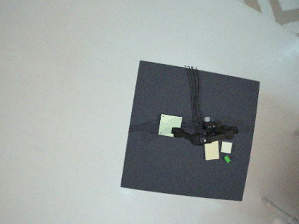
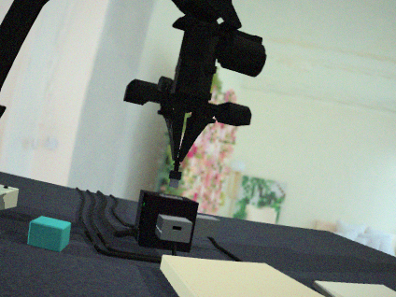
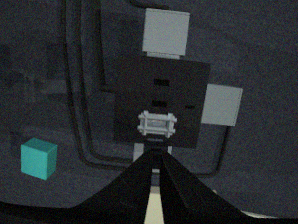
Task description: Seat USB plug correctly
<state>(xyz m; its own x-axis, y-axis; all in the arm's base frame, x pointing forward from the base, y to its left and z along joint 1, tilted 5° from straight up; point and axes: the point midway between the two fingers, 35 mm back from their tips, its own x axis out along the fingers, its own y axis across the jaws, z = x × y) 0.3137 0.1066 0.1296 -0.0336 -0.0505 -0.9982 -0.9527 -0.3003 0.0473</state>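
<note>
Right now my gripper tip is 2 cm above the usb plug. From my gripper tip the other things lie so: cream slab (10 cm ahead, 21 cm to the right, 12 cm below); then socket (6 cm below); then teal block (13 cm behind, 13 cm to the right, 12 cm below).
</note>
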